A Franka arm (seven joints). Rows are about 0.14 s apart.
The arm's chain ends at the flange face. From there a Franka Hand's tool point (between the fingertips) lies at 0.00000 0.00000 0.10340 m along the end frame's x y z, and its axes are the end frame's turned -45 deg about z.
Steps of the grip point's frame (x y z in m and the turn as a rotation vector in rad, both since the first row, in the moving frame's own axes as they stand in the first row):
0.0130 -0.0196 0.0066 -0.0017 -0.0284 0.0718
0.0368 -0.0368 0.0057 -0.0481 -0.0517 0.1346
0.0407 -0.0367 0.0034 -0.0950 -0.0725 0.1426
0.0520 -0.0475 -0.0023 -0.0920 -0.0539 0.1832
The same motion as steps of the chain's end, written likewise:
-0.0026 -0.0252 0.0066 -0.0213 -0.0189 0.0718
0.0008 -0.0593 0.0060 -0.0706 -0.0025 0.1346
0.0021 -0.0670 0.0041 -0.1184 0.0159 0.1426
0.0014 -0.0812 -0.0017 -0.1032 0.0269 0.1832

